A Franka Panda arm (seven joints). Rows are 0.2 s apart.
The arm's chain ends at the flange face. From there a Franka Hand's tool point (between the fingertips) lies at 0.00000 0.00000 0.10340 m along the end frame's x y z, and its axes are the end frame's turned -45 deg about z.
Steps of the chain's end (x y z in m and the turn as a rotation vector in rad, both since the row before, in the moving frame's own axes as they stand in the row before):
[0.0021, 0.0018, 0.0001, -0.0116, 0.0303, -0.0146]
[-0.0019, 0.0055, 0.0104, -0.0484, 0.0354, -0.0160]
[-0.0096, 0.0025, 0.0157, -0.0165, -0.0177, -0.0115]
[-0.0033, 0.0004, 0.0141, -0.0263, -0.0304, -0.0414]
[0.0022, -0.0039, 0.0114, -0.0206, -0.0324, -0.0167]
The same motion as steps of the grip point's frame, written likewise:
[0.0016, 0.0058, 0.0000, -0.0296, 0.0132, -0.0146]
[-0.0061, 0.0087, 0.0102, -0.0593, -0.0092, -0.0160]
[-0.0111, -0.0051, 0.0157, 0.0008, -0.0242, -0.0115]
[-0.0068, -0.0023, 0.0140, 0.0029, -0.0401, -0.0414]
[0.0004, -0.0020, 0.0113, 0.0083, -0.0375, -0.0167]

